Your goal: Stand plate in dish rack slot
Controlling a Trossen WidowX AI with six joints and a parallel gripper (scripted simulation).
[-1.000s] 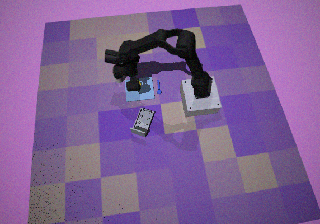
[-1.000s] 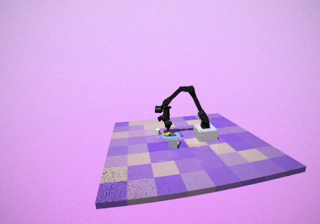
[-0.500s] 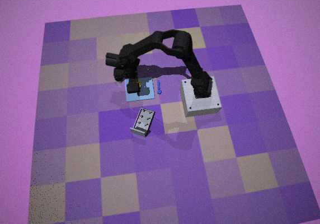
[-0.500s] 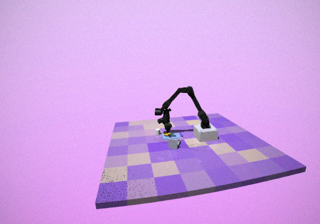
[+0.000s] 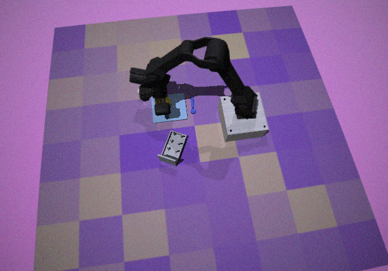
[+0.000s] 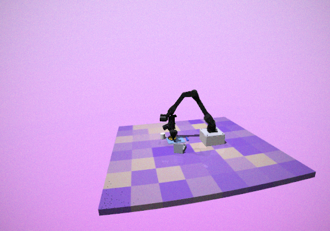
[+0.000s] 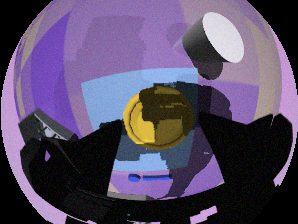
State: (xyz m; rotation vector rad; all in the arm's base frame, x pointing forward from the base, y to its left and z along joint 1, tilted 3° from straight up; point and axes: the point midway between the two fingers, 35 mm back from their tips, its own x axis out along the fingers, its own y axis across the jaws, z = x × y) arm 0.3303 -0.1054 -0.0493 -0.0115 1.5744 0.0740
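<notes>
Now: gripper tip 30 mm past the grey dish rack, 210 mm to the right of it and 10 mm below it. Round my gripper tip: blue spoon: 130 mm behind, 30 mm to the left, 10 mm below; white cup: 80 mm ahead, 50 mm to the right, 10 mm above; yellow plate: right at my gripper tip.
</notes>
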